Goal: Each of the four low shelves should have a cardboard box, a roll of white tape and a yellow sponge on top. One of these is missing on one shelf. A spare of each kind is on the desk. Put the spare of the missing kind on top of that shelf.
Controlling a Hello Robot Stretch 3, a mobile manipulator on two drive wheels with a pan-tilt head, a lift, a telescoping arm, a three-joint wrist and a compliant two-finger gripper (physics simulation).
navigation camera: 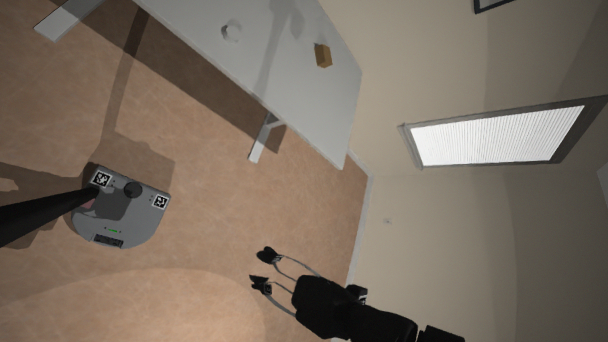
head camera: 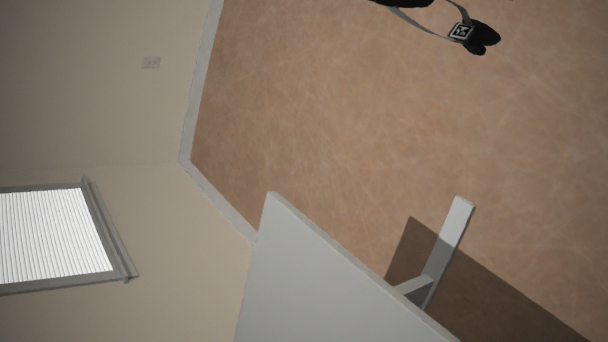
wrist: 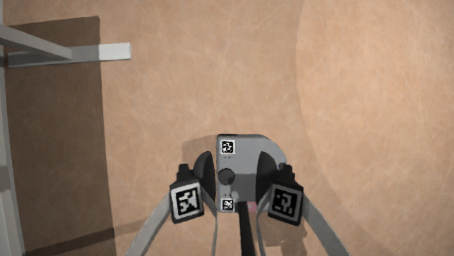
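Seen in the pictures: gripper, fingertip midpoint: [navigation camera: 257, 264] [head camera: 494, 16] [wrist: 234, 168]; robot's base, link origin: [navigation camera: 132, 189] [wrist: 228, 167].
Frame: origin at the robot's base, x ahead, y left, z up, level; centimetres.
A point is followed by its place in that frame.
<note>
The spare cardboard box [navigation camera: 324, 56] @[x 84.1, y -31.7, z 76.9 cm], small and brown, stands on the grey desk [head camera: 320, 280] @[x 53.3, y -49.5, z 72.1 cm] [navigation camera: 305, 112] @[x 54.5, y -36.6, z 72.1 cm] in the navigation view. The spare white tape roll [navigation camera: 231, 32] @[x 54.5, y 3.0, z 74.5 cm] lies on the same desk, nearer its front edge. The yellow sponge and the low shelves do not show in any view. My gripper [navigation camera: 262, 268] @[x -2.1, y -24.1, z 90.9 cm] [wrist: 234, 168] @[x -2.1, y -24.1, z 90.9 cm] is open, with nothing between its fingers. It hangs over the floor, well away from the desk. One of its fingers also shows at the top right of the head view; the rest there is cut off.
A desk leg [head camera: 450, 235] [navigation camera: 259, 142] [wrist: 115, 51] reaches out over the floor. My grey wheeled base [navigation camera: 120, 215] @[x -11.9, y -0.1, z 16.0 cm] [wrist: 252, 145] @[x -10.7, y -13.7, z 16.0 cm] stands in front of the desk. Walls with a window [head camera: 50, 235] @[x 126.1, y -177.4, z 110.4 cm] [navigation camera: 495, 140] @[x 126.1, y -179.5, z 154.2 cm] meet in a corner beyond the desk's end.
</note>
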